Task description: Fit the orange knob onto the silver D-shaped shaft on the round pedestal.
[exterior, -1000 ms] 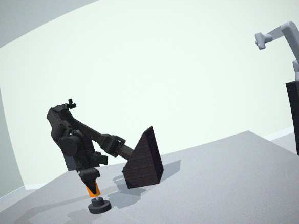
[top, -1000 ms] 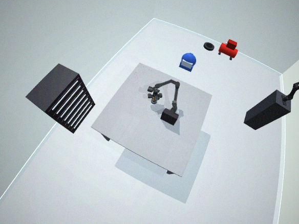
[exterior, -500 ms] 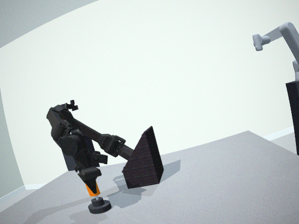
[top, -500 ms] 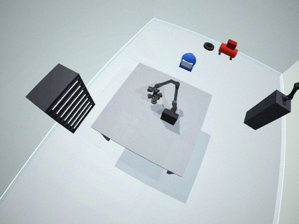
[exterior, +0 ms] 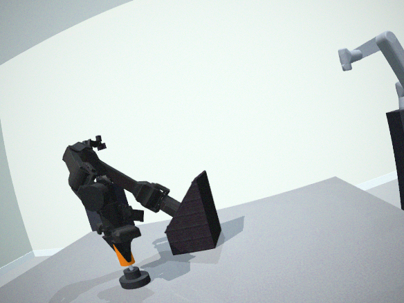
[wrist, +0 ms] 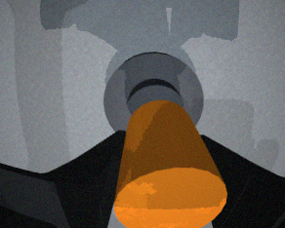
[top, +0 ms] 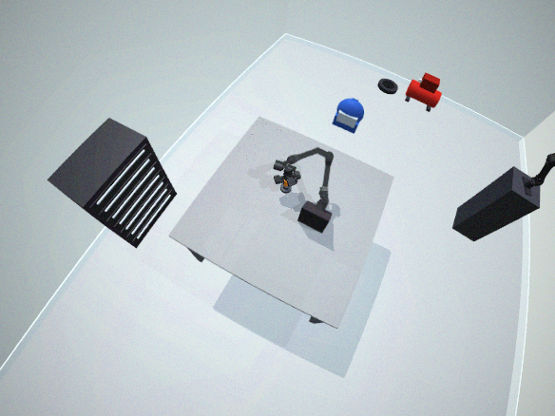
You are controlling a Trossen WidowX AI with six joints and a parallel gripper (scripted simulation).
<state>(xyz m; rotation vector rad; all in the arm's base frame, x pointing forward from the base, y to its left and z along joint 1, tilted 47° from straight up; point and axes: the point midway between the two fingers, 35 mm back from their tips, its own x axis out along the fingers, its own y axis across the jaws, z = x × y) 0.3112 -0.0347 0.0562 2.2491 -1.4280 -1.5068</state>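
My gripper tip is now 40 mm above the dark round pedestal. From my gripper tip the other things lie so: orange knob 30 mm above.
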